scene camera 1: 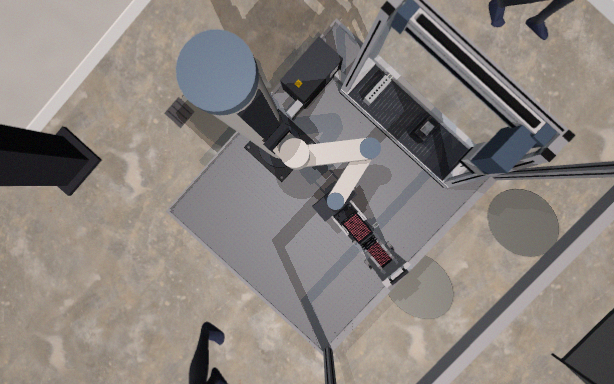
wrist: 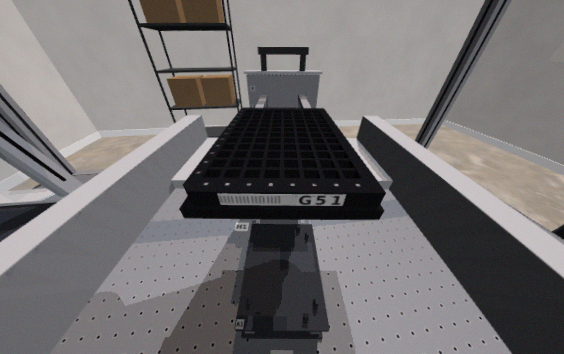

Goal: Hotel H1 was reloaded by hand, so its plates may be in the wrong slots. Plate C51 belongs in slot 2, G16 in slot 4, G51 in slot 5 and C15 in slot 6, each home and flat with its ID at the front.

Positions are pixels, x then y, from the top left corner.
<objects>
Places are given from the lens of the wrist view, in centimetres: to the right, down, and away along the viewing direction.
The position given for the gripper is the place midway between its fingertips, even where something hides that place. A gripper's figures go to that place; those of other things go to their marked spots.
gripper (wrist: 282,130): 0, -3, 11
plate G51 (wrist: 269,163): -1, -1, 8
nest A1 (wrist: 282,277): 0, 16, 25
hotel H1 (wrist: 283,89): 0, -17, 32
The marked spots on the hotel H1 and the plate G51 are 29 cm apart.
</objects>
